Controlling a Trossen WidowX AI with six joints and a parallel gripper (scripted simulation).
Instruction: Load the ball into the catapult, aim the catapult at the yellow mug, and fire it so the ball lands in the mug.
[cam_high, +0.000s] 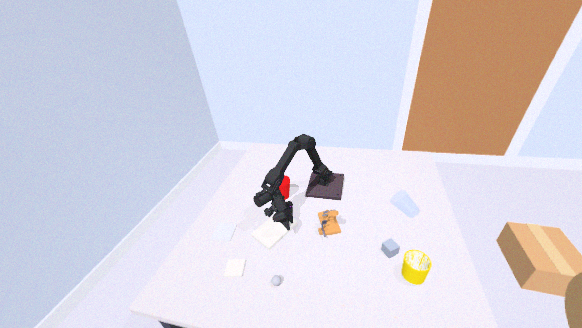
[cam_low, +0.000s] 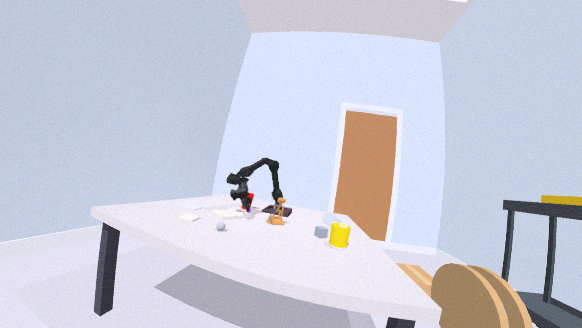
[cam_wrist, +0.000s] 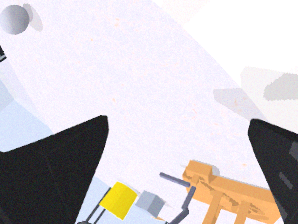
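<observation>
My gripper tip is 160 mm to the right of the wooden catapult, 90 mm past it and 20 mm below it. Also, from my gripper tip: purple ball 160 mm behind, 90 mm to the right, 40 mm below; then grey ball 240 mm ahead, 50 mm to the left, 40 mm below; then white slab 90 mm to the right, 50 mm below, 10 mm ahead.
</observation>
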